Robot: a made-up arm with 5 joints.
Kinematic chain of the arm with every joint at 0, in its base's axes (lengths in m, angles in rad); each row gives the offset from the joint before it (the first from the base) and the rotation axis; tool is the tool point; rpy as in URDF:
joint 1: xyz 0.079 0 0.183 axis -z
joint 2: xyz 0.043 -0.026 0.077 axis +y
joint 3: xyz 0.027 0 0.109 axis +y
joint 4: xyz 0.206 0 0.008 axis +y
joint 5: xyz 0.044 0.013 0 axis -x
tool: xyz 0 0 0 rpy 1.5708 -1.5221 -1.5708
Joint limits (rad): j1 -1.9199..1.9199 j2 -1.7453..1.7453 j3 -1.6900..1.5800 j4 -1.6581..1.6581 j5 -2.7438..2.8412
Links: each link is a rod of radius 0.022 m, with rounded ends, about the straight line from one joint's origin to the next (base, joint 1, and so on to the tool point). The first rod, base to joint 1, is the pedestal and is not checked.
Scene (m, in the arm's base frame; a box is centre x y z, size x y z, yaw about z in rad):
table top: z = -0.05
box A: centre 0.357 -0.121 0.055 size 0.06 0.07 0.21 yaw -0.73
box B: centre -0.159 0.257 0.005 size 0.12 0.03 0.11 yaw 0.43
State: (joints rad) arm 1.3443 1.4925 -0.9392 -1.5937 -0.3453
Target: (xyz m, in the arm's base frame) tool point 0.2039 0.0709 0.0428
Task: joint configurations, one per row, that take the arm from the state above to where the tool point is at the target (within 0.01 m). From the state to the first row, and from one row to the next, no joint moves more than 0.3 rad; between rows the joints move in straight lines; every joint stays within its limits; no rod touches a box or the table.
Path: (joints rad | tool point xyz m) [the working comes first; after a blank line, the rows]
Joints at the target: -0.6069 1.4068 0.4721 -1.6581 -0.3453
Straight joint move there: touches box A.

1: 1.0796 1.5557 -0.6933 -1.6098 -0.3742 | 0.2207 -0.2925 0.1133
2: 0.8148 1.6189 -0.4473 -1.6259 -0.4032 | 0.2599 -0.2109 0.0604
3: 0.5501 1.6821 -0.2014 -1.6420 -0.4321 | 0.2583 -0.1252 0.0237
4: 0.2853 1.7453 0.0446 -1.6581 -0.4611 | 0.2215 -0.0553 0.0059
5: -0.0121 1.6325 0.1871 -1.6581 -0.4225 | 0.2297 -0.0112 0.0176
6: -0.3095 1.5196 0.3296 -1.6581 -0.3839 | 0.2235 0.0325 0.0300
7: -0.6069 1.4068 0.4721 -1.6581 -0.3453 | 0.2039 0.0709 0.0428

